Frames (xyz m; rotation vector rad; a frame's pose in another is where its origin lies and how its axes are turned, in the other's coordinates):
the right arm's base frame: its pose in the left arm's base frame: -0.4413 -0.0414 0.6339 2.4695 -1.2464 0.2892
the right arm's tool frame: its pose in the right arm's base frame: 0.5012 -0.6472 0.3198 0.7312 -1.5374 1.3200
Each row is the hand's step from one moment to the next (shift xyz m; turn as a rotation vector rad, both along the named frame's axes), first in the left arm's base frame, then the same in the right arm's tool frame.
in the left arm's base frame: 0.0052 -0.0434 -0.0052 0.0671 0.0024 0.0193
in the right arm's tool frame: 0.0107 -0.0339 -0.0260 -0.0393 -0.0448 0.0365
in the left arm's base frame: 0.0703 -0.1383 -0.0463 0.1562 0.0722 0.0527
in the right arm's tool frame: 0.0452 -0.1503 -0.0399 -0.1101 -0.0581 0.1300
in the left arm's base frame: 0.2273 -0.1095 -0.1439 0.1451 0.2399 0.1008
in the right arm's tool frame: 0.0828 -0.2558 0.1099 -0.1804 0.0695 0.2267
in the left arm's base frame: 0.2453 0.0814 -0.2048 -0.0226 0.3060 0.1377
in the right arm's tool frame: 0.1015 -0.1462 0.2776 -0.1742 0.2402 0.1583
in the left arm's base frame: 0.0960 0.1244 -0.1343 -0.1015 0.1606 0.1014
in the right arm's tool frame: 0.0745 -0.0006 0.1928 -0.0909 0.1944 0.0182
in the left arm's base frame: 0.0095 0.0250 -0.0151 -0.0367 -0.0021 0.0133
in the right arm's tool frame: 0.0069 0.0083 0.0287 -0.0007 0.0267 -0.0285
